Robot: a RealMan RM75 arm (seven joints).
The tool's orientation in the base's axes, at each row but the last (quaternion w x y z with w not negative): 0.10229, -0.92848, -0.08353, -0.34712; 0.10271, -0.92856, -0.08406, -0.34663; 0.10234, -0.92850, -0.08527, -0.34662; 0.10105, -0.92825, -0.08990, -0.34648; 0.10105, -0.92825, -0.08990, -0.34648; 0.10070, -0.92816, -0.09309, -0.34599; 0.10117, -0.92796, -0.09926, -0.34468; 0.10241, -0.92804, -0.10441, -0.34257; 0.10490, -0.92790, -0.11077, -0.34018; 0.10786, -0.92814, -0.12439, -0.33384; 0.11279, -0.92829, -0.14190, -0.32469
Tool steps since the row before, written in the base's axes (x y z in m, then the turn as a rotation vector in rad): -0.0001, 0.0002, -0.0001, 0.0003, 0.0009, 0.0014; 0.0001, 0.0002, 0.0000, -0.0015, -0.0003, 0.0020; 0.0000, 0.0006, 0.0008, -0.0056, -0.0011, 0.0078; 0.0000, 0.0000, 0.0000, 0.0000, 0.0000, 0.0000; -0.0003, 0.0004, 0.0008, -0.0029, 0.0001, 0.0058; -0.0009, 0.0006, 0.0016, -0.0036, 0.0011, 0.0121; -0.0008, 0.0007, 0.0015, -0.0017, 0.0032, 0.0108; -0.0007, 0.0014, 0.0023, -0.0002, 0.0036, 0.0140; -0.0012, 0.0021, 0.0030, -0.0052, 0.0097, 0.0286; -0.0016, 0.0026, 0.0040, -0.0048, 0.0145, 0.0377; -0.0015, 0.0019, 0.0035, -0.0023, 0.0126, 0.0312
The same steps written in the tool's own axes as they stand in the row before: -0.0001, -0.0002, 0.0001, 0.0012, -0.0010, -0.0006; 0.0001, -0.0002, 0.0001, 0.0002, -0.0003, -0.0025; 0.0006, -0.0007, -0.0004, 0.0009, -0.0012, -0.0095; 0.0000, 0.0000, 0.0000, 0.0000, 0.0000, 0.0000; 0.0003, -0.0006, -0.0007, 0.0017, -0.0015, -0.0061; 0.0005, -0.0010, -0.0016, 0.0054, -0.0034, -0.0109; 0.0005, -0.0011, -0.0014, 0.0062, -0.0048, -0.0082; 0.0012, -0.0018, -0.0018, 0.0095, -0.0052, -0.0096; 0.0014, -0.0027, -0.0024, 0.0162, -0.0141, -0.0219; 0.0018, -0.0034, -0.0032, 0.0231, -0.0196, -0.0272; 0.0015, -0.0027, -0.0030, 0.0205, -0.0162, -0.0213
